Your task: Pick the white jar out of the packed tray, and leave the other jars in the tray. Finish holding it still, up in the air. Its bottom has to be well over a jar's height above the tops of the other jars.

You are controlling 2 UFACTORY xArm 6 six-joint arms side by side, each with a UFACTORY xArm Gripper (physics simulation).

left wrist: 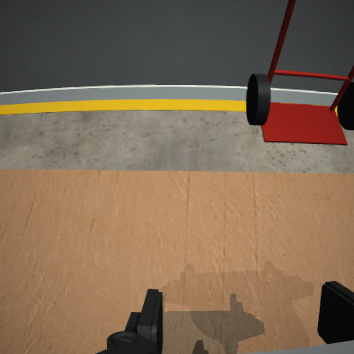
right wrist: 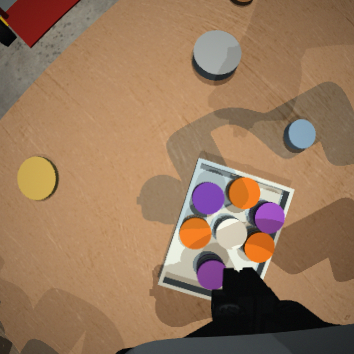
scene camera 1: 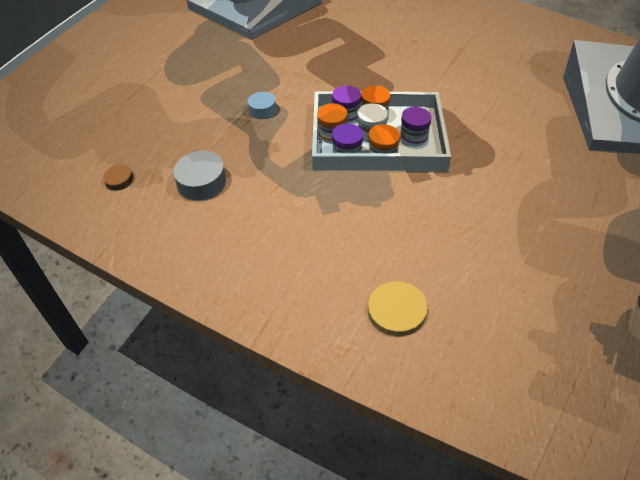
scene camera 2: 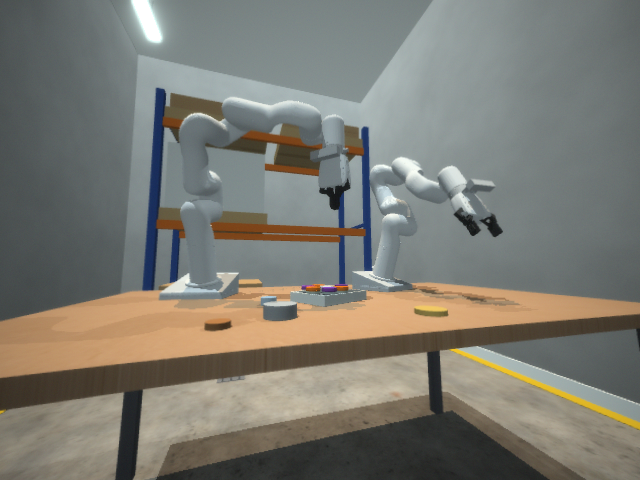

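Where they show: left gripper, fingertip midpoint: (left wrist: pixel 243 313) (scene camera 2: pixel 487 234); right gripper, fingertip midpoint: (right wrist: pixel 235 292) (scene camera 2: pixel 334 209); left arm's base, origin of the base link: (scene camera 1: pixel 638 92) (scene camera 2: pixel 382 277); right arm's base, origin of the base link: (scene camera 2: pixel 203 281).
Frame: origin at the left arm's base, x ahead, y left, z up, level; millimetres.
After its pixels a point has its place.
The white jar (scene camera 1: pixel 372 114) @[x 288, y -381, z -7 mm] (right wrist: pixel 231 233) @[x 284, y -383, z -7 mm] stands in the tray (scene camera 1: pixel 379 163) @[x 349, y -339, z -39 mm] (scene camera 2: pixel 310 298) @[x 344, y -454, z -37 mm] (right wrist: pixel 178 225) @[x 344, y -335, z -24 mm], with orange-lidded and purple-lidded jars around it. One purple-lidded jar (scene camera 1: pixel 416 118) @[x 264, y -318, z -6 mm] (right wrist: pixel 211 275) @[x 258, y -319, z -6 mm] stands a little apart at the tray's right side in scene camera 1. My right gripper (scene camera 2: pixel 334 200) @[x 329, y -368, z 242 mm] (right wrist: pixel 235 292) @[x 329, y -368, z 242 mm] points down, shut and empty, high above the tray; it does not show in scene camera 1. My left gripper (scene camera 2: pixel 481 229) @[x 477, y 92, z 159 mm] (left wrist: pixel 243 313) @[x 477, y 92, z 159 mm] is open and empty, raised far to the right of the tray in scene camera 2.
A grey cylinder (scene camera 1: pixel 199 173) @[x 500, y -556, z -24 mm] (scene camera 2: pixel 279 311) @[x 528, y -571, z -35 mm] (right wrist: pixel 217 54) @[x 488, y -561, z -24 mm], a light blue cylinder (scene camera 1: pixel 262 104) @[x 317, y -564, z -32 mm] (right wrist: pixel 300 134) @[x 308, y -569, z -32 mm] and a brown disc (scene camera 1: pixel 118 176) @[x 549, y -683, z -42 mm] (scene camera 2: pixel 217 324) @[x 569, y -687, z -44 mm] lie left of the tray in scene camera 1. A yellow disc (scene camera 1: pixel 397 305) @[x 561, y -215, z -42 mm] (scene camera 2: pixel 430 311) @[x 588, y -239, z -43 mm] (right wrist: pixel 37 178) @[x 557, y -217, z -42 mm] lies near the table's front edge.
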